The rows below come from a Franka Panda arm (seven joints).
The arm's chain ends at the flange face. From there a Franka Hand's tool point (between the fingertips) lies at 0.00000 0.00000 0.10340 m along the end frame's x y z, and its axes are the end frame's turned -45 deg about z.
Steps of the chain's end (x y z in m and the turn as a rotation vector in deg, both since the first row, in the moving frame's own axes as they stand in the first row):
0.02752, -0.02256, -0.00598, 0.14, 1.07, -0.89
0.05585, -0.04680, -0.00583, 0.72, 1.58, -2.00
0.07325, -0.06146, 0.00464, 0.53, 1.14, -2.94
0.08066, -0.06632, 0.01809, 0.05, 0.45, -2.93
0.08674, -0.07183, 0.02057, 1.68, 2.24, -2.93
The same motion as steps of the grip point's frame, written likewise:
0.03697, 0.00468, -0.00600, -0.66, 0.86, -0.89
0.07554, 0.00745, -0.00588, -0.61, 1.63, -2.00
0.09740, 0.00906, 0.00462, -0.43, 1.18, -2.94
0.10458, 0.01063, 0.01809, -0.28, 0.35, -2.93
0.11714, 0.01113, 0.02045, -0.40, 2.77, -2.93

